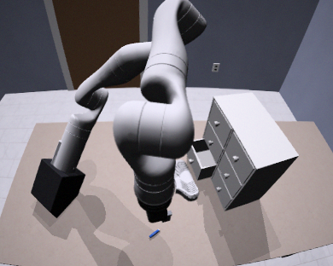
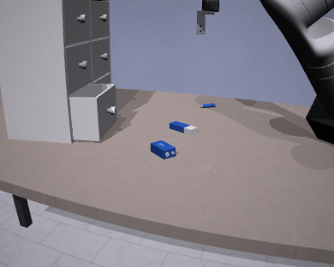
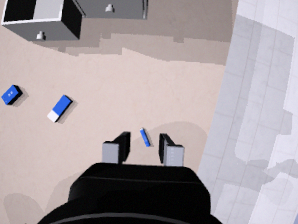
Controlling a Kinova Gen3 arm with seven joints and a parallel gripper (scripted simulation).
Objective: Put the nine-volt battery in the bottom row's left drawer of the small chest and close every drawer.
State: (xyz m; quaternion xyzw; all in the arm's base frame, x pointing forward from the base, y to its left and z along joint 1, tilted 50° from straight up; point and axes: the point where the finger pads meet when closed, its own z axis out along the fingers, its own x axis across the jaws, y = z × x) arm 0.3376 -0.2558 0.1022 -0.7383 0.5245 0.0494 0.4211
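Now: hand 12 cm past the nine-volt battery, 33 cm to the right of it and 22 cm above it. From my hand the other things lie so: blue stick (2 cm behind, 1 cm to the right, 22 cm below); blue-and-white block (8 cm behind, 20 cm to the left, 22 cm below).
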